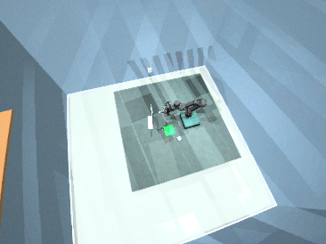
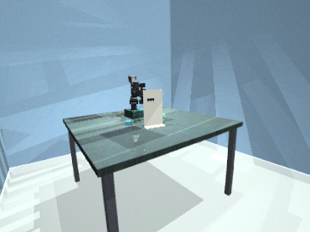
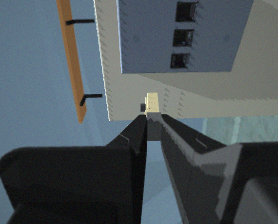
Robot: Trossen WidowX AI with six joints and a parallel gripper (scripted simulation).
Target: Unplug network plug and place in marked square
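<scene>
Now: the green marked square 270 mm below my gripper tip, 140 mm to the left of it and 70 mm behind it. From my gripper tip the other things lie so: upright panel 130 mm below, 100 mm ahead, 40 mm to the right; then pale yellow network plug 10 mm ahead.
</scene>
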